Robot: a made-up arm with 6 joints. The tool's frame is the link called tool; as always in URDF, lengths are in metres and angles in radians. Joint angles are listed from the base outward.
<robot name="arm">
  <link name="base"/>
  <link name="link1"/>
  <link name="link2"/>
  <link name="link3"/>
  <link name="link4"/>
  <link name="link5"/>
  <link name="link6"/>
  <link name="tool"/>
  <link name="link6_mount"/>
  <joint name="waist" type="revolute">
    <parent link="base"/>
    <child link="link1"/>
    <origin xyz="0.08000 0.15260 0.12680" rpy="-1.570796 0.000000 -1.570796"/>
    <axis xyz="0 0 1"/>
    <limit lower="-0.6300" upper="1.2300"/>
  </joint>
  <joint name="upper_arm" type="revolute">
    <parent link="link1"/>
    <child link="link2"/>
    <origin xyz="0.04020 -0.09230 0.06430" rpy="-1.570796 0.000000 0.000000"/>
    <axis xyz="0 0 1"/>
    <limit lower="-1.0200" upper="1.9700"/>
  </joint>
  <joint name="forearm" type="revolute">
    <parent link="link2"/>
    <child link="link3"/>
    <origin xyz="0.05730 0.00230 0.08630" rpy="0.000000 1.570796 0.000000"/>
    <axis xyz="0 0 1"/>
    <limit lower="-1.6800" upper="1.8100"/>
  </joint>
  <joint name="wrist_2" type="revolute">
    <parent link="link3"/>
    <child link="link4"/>
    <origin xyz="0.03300 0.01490 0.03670" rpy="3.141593 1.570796 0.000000"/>
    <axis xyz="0 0 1"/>
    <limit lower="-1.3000" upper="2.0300"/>
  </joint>
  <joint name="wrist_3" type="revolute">
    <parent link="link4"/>
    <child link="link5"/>
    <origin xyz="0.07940 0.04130 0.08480" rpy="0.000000 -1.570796 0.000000"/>
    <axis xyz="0 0 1"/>
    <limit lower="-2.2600" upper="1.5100"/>
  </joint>
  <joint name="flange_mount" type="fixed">
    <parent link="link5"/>
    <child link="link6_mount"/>
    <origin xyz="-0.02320 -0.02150 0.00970"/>
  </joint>
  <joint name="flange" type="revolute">
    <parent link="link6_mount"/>
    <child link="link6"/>
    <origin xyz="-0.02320 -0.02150 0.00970" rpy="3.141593 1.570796 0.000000"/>
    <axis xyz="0 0 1"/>
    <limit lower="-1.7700" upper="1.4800"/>
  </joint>
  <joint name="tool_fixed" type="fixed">
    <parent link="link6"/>
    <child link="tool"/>
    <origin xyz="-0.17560 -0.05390 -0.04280" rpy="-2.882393 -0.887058 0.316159"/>
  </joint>
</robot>
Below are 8 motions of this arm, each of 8 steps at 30 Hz.
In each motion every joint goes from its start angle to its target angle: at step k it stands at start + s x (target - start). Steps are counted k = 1, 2, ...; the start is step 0. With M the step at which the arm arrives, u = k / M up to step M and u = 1 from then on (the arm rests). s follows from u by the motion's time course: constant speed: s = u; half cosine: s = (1 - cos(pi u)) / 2; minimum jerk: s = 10 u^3 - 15 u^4 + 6 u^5.
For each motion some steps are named. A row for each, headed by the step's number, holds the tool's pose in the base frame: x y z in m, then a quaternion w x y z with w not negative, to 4 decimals.
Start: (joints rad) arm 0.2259 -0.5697 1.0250 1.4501 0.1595 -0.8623
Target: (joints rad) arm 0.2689 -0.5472 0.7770 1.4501 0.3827 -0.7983
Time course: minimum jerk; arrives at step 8
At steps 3, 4, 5, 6, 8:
3: 0.1433 0.1323 -0.0216 0.2704 -0.5453 0.0325 -0.7928
4: 0.1420 0.1296 -0.0269 0.2431 -0.5641 0.0237 -0.7888
5: 0.1403 0.1264 -0.0322 0.2160 -0.5824 0.0136 -0.7836
6: 0.1386 0.1236 -0.0362 0.1955 -0.5960 0.0049 -0.7788
8: 0.1375 0.1217 -0.0386 0.1832 -0.6040 -0.0007 -0.7757

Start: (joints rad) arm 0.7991 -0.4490 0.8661 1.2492 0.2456 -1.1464
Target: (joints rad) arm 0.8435 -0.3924 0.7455 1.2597 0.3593 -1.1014
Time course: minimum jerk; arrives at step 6
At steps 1, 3, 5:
1: 0.1316 0.2337 0.0058 0.3645 -0.4876 0.3221 -0.7250
3: 0.1315 0.2368 -0.0004 0.3377 -0.5107 0.3226 -0.7218
5: 0.1305 0.2395 -0.0069 0.3117 -0.5342 0.3212 -0.7172

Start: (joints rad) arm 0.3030 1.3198 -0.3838 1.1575 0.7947 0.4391
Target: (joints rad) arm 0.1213 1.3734 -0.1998 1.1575 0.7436 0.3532
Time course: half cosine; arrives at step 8
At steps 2, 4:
2: -0.0719 0.0991 0.1417 0.1672 -0.9801 -0.0256 -0.1037
4: -0.0730 0.1116 0.1420 0.0973 -0.9883 -0.0078 -0.1170

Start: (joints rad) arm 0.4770 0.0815 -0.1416 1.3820 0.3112 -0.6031
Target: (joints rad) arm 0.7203 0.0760 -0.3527 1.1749 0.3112 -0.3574
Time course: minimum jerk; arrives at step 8
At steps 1, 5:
1: -0.0108 0.0947 0.0386 0.1706 -0.9069 0.0442 -0.3827
5: -0.0181 0.0527 0.0255 0.3449 -0.8721 -0.0775 -0.3384

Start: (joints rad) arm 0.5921 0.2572 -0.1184 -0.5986 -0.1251 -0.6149
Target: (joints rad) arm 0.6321 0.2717 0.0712 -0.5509 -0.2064 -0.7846
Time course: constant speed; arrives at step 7
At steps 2, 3, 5, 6, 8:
2: 0.0747 -0.0409 -0.0377 0.6036 -0.4681 -0.5547 -0.3299
3: 0.0701 -0.0406 -0.0370 0.5968 -0.4818 -0.5463 -0.3366
5: 0.0608 -0.0393 -0.0357 0.5829 -0.5085 -0.5283 -0.3501
6: 0.0561 -0.0382 -0.0351 0.5759 -0.5214 -0.5187 -0.3570
8: 0.0514 -0.0369 -0.0345 0.5688 -0.5341 -0.5087 -0.3640

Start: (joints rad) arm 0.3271 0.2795 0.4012 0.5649 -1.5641 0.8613
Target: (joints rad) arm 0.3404 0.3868 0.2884 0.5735 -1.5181 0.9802
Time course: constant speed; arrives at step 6
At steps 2, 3, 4, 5, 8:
2: 0.1833 0.0281 -0.0793 0.8356 -0.0386 -0.3858 -0.3892
3: 0.1813 0.0306 -0.0808 0.8335 -0.0359 -0.3816 -0.3979
4: 0.1794 0.0331 -0.0822 0.8313 -0.0332 -0.3775 -0.4065
5: 0.1775 0.0356 -0.0836 0.8290 -0.0306 -0.3735 -0.4152
8: 0.1757 0.0382 -0.0850 0.8265 -0.0280 -0.3694 -0.4239

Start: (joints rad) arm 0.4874 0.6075 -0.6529 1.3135 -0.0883 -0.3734
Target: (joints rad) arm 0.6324 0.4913 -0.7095 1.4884 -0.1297 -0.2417
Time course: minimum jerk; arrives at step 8
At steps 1, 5, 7, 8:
1: -0.0322 0.0799 0.1510 0.4087 -0.8658 0.2695 -0.1037
5: -0.0295 0.0608 0.1376 0.4642 -0.8448 0.2555 -0.0749
7: -0.0283 0.0546 0.1319 0.4834 -0.8364 0.2498 -0.0653
8: -0.0283 0.0542 0.1315 0.4846 -0.8359 0.2494 -0.0648

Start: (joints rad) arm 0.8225 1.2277 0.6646 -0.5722 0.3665 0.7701
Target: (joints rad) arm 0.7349 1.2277 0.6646 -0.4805 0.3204 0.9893
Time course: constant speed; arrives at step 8
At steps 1, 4, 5, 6, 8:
1: 0.1471 -0.0064 0.0751 0.2053 -0.4510 -0.8370 -0.2320
4: 0.1571 -0.0065 0.0829 0.2096 -0.4402 -0.8498 -0.2005
5: 0.1604 -0.0064 0.0854 0.2111 -0.4364 -0.8537 -0.1901
6: 0.1637 -0.0062 0.0878 0.2126 -0.4326 -0.8575 -0.1797
8: 0.1702 -0.0056 0.0923 0.2159 -0.4247 -0.8647 -0.1592

